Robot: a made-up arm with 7 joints. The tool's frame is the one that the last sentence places.
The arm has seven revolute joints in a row. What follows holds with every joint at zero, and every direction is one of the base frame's. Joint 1 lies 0.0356 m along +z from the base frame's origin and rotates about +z. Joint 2 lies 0.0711 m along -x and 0.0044 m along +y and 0.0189 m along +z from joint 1 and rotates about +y. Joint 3 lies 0.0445 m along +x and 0.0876 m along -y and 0.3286 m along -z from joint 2 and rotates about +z. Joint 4 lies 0.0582 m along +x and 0.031 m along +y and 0.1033 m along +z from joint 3 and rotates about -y. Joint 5 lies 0.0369 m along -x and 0.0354 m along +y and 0.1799 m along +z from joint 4 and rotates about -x. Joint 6 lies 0.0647 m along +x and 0.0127 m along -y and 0.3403 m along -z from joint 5 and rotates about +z. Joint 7 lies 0.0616 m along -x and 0.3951 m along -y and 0.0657 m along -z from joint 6 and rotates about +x. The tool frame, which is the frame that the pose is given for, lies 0.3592 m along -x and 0.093 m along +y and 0.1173 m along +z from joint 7; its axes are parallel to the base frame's.
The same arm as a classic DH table. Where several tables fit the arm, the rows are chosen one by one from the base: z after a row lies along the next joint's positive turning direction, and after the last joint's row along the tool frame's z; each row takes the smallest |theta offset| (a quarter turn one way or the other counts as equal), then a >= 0, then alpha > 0; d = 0 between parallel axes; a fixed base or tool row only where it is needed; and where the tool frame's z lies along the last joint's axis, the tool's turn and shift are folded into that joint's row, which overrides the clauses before.
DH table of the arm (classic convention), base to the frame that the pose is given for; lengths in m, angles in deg. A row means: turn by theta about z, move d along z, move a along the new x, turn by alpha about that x. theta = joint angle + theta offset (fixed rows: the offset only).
joint 1: a -0.0711; alpha -90; d 0.0545; theta0 0
joint 2: a 0.0445; alpha 90; d -0.0832; theta0 0
joint 3: a 0.0582; alpha 90; d -0.2253; theta0 0
joint 4: a 0.1799; alpha -90; d -0.0664; theta0 90
joint 5: a 0.0127; alpha -90; d -0.0278; theta0 -90
joint 6: a 0.3951; alpha -90; d -0.406; theta0 0
joint 7: a -0.093; alpha 90; d -0.4208; theta0 0
tool (fixed): a 0; alpha 0; d 0.1173; theta0 90

